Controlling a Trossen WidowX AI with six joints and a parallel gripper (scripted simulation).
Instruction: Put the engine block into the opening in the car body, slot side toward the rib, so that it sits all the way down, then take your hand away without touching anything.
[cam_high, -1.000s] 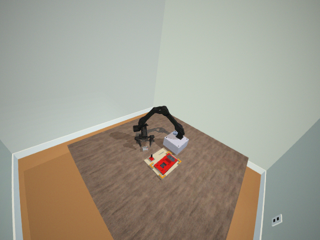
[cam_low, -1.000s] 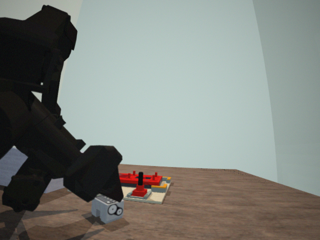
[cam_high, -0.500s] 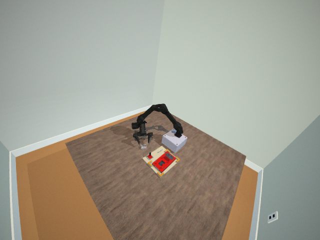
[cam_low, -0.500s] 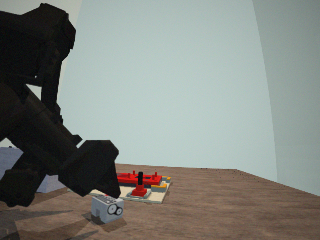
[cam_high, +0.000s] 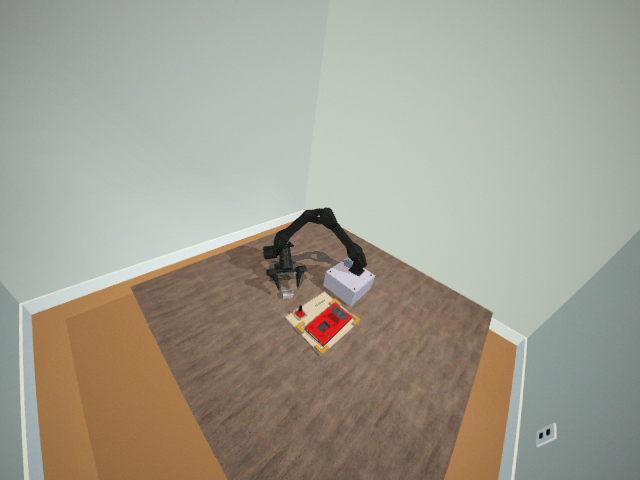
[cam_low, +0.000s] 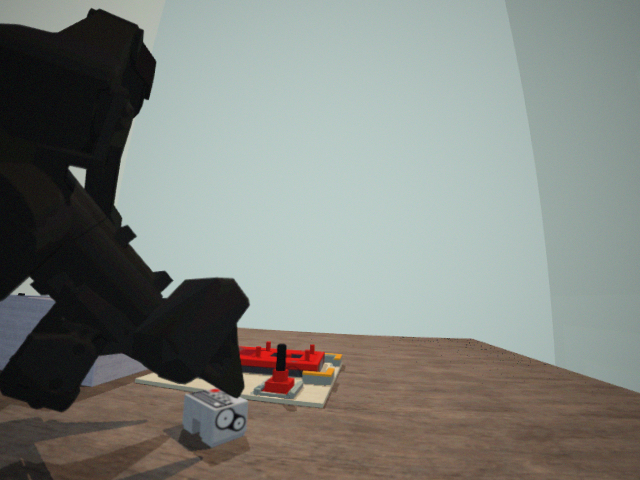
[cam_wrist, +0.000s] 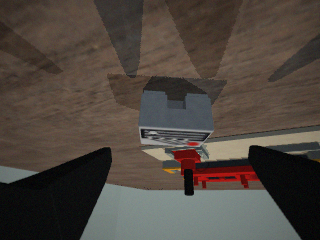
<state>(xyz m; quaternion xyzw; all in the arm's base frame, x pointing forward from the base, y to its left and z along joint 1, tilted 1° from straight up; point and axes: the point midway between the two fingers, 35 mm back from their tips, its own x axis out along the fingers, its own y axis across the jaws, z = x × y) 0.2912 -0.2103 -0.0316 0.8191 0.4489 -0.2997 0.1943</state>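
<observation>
Now: the engine block 3 cm below my gripper tip and 1 cm ahead of it. The rest, counted from my gripper tip: black post (12 cm to the left, 5 cm ahead, 1 cm below).
</observation>
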